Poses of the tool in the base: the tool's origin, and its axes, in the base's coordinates. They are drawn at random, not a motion.
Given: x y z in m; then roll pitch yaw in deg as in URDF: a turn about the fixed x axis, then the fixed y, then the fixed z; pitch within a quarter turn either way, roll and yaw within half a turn.
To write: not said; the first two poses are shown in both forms.
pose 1, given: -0.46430 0.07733 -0.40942 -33.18 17.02 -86.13
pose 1, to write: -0.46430 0.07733 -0.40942 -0.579 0.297 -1.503
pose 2, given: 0.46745 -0.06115 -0.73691 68.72 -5.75 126.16
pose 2, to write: 0.46745 -0.06115 -0.73691 1.199 -0.100 2.202
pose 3, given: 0.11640 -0.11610 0.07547 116.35 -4.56 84.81
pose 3, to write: 0.11640 -0.11610 0.07547 2.031 -0.080 1.480
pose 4, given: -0.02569 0.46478 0.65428 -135.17 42.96 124.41
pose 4, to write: -0.02569 0.46478 0.65428 -2.359 0.750 2.171
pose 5, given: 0.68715 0.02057 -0.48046 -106.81 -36.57 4.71
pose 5, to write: 0.68715 0.02057 -0.48046 -1.864 -0.638 0.082
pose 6, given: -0.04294 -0.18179 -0.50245 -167.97 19.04 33.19
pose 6, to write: -0.04294 -0.18179 -0.50245 -2.932 0.332 0.579
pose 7, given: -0.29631 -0.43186 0.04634 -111.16 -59.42 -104.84
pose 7, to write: -0.29631 -0.43186 0.04634 -1.940 -1.037 -1.830
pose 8, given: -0.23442 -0.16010 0.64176 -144.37 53.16 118.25
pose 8, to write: -0.23442 -0.16010 0.64176 -2.520 0.928 2.064
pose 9, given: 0.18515 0.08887 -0.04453 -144.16 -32.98 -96.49
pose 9, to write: 0.18515 0.08887 -0.04453 -2.516 -0.576 -1.684
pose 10, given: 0.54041 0.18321 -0.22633 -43.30 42.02 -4.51
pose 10, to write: 0.54041 0.18321 -0.22633 -0.756 0.733 -0.079
